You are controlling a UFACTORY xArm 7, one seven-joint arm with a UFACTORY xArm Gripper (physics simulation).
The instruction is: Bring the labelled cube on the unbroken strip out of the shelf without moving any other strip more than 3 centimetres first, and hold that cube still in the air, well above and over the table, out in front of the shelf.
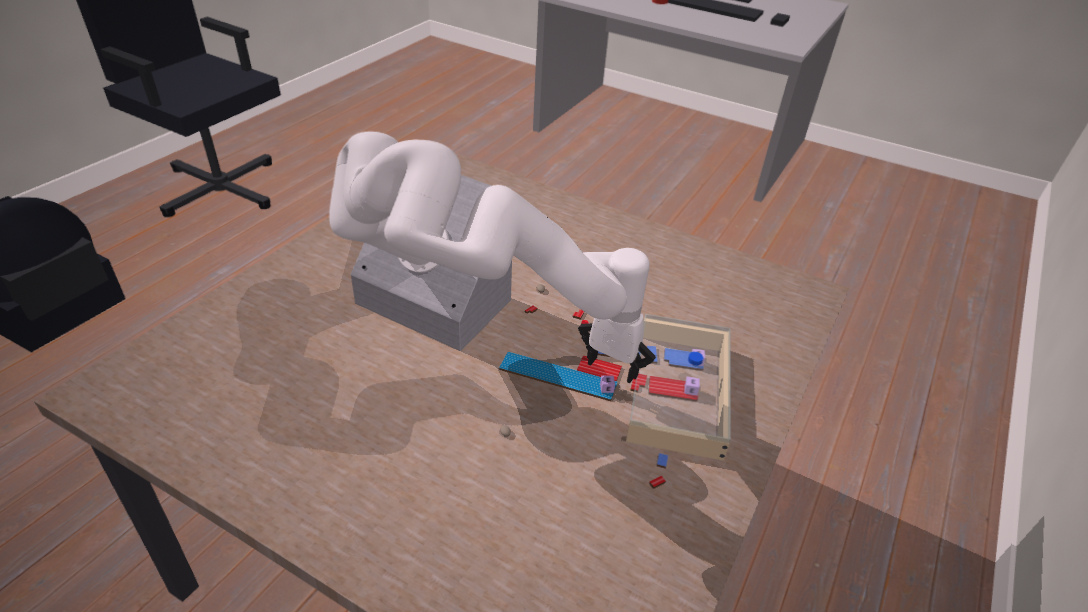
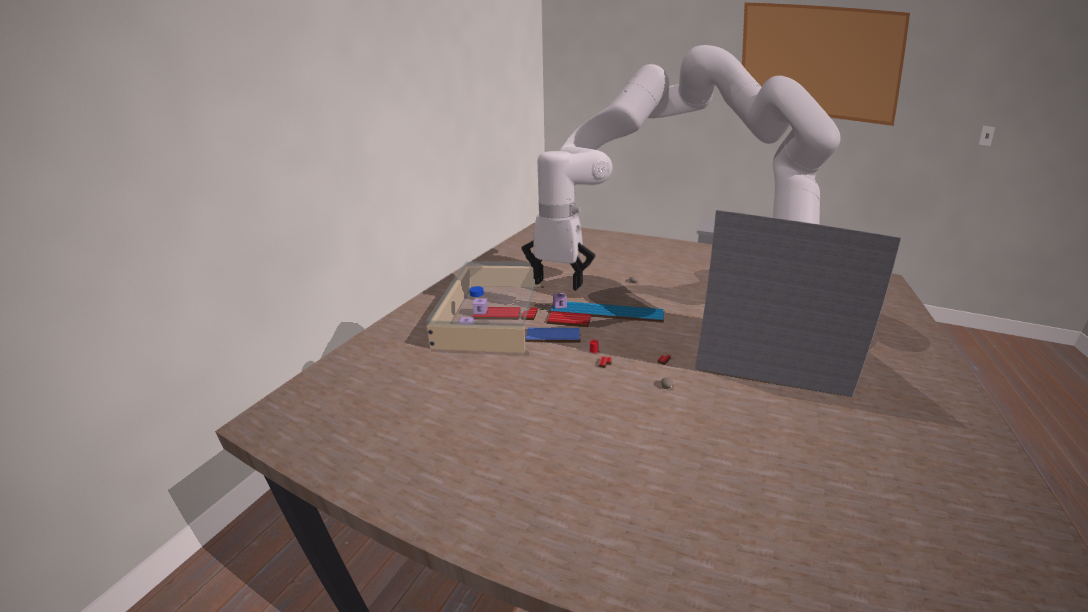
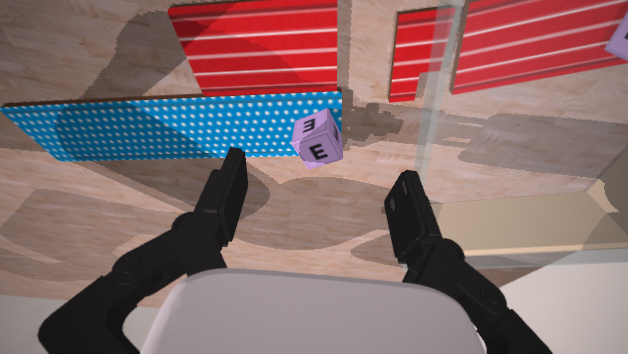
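The unbroken blue strip with white dots lies on the table in front of the low wooden shelf, which has a clear top. A lilac cube lettered E sits on its shelf-side end, outside the shelf. My gripper is wide open and empty, pointing down above the cube's level. The broken red strip has an outer piece, a small piece and an inner piece bearing another cube.
A blue strip piece lies inside the shelf near a blue disc and a third lilac cube. Another blue piece lies outside. A red cylinder and pebbles lie on the table.
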